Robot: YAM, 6 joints.
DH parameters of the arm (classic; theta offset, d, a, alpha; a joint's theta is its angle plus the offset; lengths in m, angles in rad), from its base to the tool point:
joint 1: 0 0.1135 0.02 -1.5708
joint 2: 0 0 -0.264 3.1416
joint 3: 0.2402 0 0.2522 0
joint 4: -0.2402 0 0.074 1.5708
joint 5: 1.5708 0 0 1.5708
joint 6: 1.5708 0.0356 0 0
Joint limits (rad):
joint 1: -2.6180..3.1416
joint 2: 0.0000..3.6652
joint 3: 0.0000..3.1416
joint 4: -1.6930..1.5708
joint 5: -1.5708..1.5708
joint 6: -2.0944..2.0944
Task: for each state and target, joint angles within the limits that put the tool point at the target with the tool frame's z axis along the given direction. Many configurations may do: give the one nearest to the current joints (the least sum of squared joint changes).
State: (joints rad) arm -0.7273 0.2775 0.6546 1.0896 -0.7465 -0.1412
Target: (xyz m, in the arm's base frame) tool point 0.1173 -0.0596 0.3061 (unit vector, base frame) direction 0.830 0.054 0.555
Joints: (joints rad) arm -0.6115 0.5828 0.2610 1.0296 -0.5477 -0.1412
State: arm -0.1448 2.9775 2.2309 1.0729 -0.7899 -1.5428
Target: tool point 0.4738 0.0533 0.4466 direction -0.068 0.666 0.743
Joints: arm 0.0621 2.6158 2.7842 1.4381 -0.7327 -1.5428
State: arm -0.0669 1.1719 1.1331 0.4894 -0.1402 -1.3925
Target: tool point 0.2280 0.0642 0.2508 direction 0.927 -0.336 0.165
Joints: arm 0.3724 1.1844 0.4064 0.9970 0.7081 -1.3925
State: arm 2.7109 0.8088 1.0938 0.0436 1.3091 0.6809
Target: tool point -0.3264 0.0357 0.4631 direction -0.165 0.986 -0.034
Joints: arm 3.1397 1.5601 1.7346 -0.3754 1.3997 0.6809
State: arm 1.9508 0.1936 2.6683 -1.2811 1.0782 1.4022
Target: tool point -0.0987 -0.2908 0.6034 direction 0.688 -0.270 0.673
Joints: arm 1.1578 0.7539 2.6620 -0.3801 0.8313 1.4022
